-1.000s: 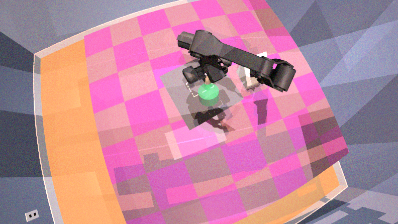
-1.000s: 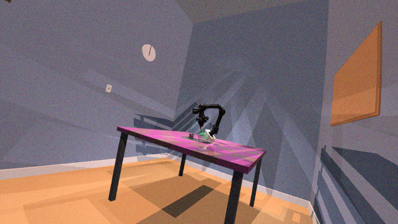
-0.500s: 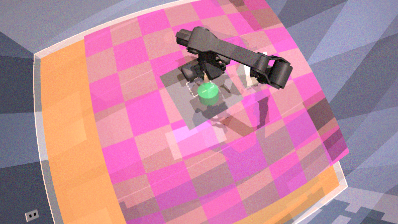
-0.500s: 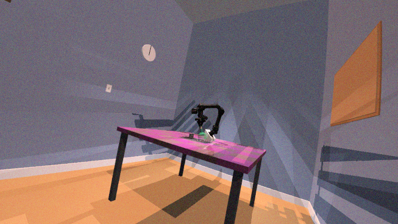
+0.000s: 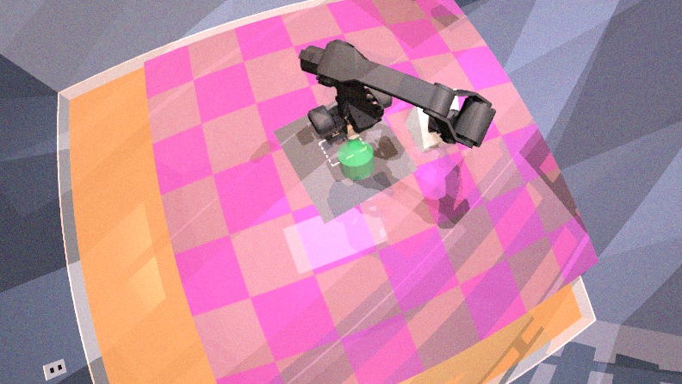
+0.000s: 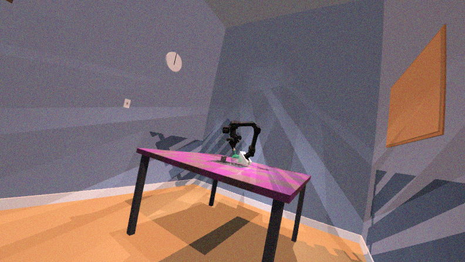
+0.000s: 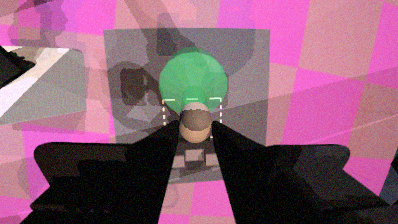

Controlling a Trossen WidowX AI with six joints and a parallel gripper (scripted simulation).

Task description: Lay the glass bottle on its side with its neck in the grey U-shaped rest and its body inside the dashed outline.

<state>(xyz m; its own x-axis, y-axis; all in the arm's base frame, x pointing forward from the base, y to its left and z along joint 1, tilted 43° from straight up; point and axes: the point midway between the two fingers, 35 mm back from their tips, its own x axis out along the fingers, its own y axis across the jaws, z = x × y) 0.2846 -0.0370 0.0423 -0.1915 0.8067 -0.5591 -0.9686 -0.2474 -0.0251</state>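
My gripper tip is now 2 cm to the right of the glass bottle and 5 cm above it. Round my gripper tip: dark grey mat: 1 cm to the right, 14 cm below.
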